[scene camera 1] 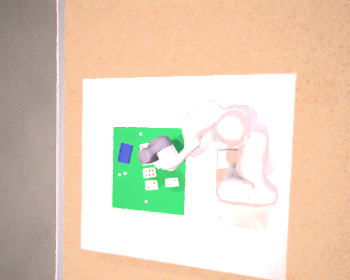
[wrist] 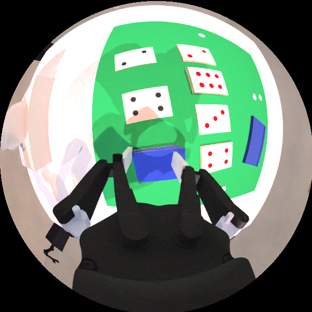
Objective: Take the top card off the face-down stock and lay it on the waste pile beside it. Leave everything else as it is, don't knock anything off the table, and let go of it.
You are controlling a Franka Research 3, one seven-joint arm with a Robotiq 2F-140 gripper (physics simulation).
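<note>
The face-down stock (wrist: 160, 170) is a neat blue-backed pile below my fingers in the wrist view. A face-up card with four black pips (wrist: 147, 102) lies beside it, across a strip of green, where the waste pile appears to be. My gripper (wrist: 151, 155) is open, partly spread, with one pale fingertip at each side of the stock. Nothing is held between them. Their exact height and any contact with the cards cannot be told. In the scene view the grey gripper body (scene camera 1: 146, 155) and the arm hide the stock and the four-pip black card.
On the green mat (scene camera 1: 127, 195) (wrist: 165, 32) lie a black two (scene camera 1: 172, 182) (wrist: 135, 59), red two (scene camera 1: 151, 185) (wrist: 196, 55), red six (scene camera 1: 149, 173) (wrist: 207, 81), red three (wrist: 213, 119) and red four (wrist: 216, 156). A blue box (scene camera 1: 125, 153) (wrist: 254, 141) and small white discs lie farther out.
</note>
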